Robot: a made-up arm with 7 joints. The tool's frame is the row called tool.
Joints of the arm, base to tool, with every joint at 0 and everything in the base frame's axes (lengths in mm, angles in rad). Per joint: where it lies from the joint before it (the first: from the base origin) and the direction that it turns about. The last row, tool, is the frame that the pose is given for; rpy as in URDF.
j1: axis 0 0 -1 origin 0 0 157
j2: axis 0 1 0 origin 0 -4 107
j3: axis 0 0 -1 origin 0 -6 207
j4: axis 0 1 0 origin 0 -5 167
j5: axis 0 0 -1 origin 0 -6 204
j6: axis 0 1 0 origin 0 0 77
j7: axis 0 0 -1 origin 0 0 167
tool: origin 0 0 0 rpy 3.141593 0 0
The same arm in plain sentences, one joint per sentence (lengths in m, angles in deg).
The arm has seven revolute joints in a row. What follows holds with every joint at zero, and every direction is one of the base frame's.
The first joint lies 0.157 m along +z from the base frame's origin and rotates about -z.
The second joint lies 0.004 m along -y and 0.107 m along +z from the first joint and rotates about +y.
The third joint lies 0.006 m along -y and 0.207 m along +z from the second joint and rotates about -z.
The fourth joint lies 0.005 m along -y and 0.167 m along +z from the third joint and rotates about +y.
The fifth joint lies 0.006 m along -y and 0.204 m along +z from the fourth joint and rotates about -z.
The sixth joint lies 0.077 m along +z from the fifth joint and rotates about +y.
The seventh joint lies 0.167 m along +z from the sixth joint and rotates about -z.
The tool frame, which is the frame that the pose is given for, lies at the same point as the seventh joint; its axes are the base frame's turned by roll -180, pitch 0 and yaw 0 deg (as in URDF: about the fixed x, then y, then z).

